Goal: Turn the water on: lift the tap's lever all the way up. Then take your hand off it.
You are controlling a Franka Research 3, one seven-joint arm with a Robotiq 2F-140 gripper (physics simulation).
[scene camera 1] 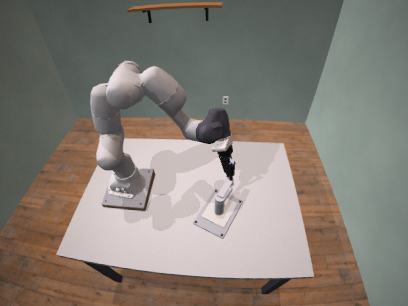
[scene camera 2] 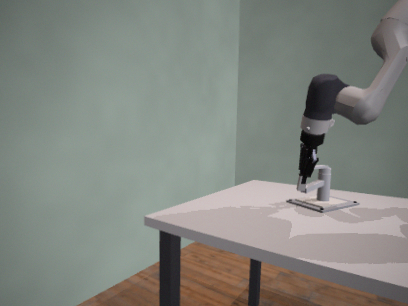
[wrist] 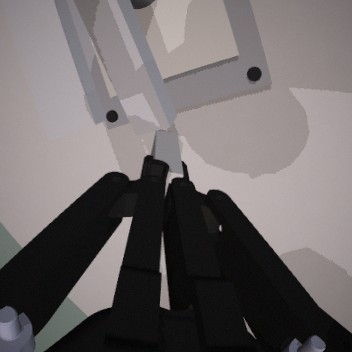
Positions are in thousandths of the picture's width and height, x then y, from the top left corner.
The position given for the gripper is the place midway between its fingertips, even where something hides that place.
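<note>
The gripper (scene camera 2: 737, 619) is visible, and the wrist camera shows the same gripper (wrist: 462, 419) as well.
</note>
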